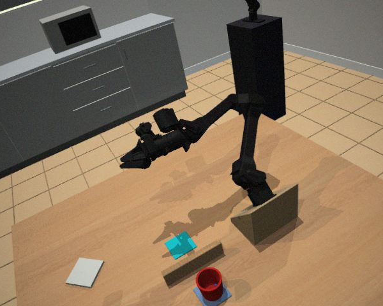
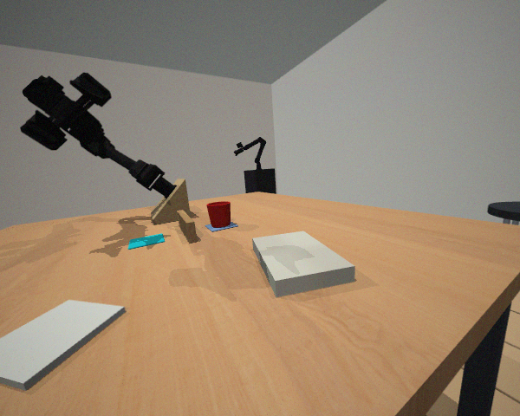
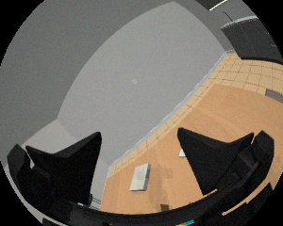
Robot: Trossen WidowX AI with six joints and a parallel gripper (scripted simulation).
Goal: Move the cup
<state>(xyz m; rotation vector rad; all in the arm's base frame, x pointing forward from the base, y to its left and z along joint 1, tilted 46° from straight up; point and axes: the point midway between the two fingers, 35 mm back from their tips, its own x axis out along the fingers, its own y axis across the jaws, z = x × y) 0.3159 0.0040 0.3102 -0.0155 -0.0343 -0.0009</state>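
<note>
The red cup is 50 mm behind my gripper tip, 310 mm to the left of it and 300 mm below it. Also, from my gripper tip: wooden bar: 60 mm behind, 210 mm to the left, 320 mm below; flat white plate: 250 mm ahead, 10 mm to the right, 330 mm below; cyan pad: 60 mm behind, 100 mm to the left, 340 mm below.
</note>
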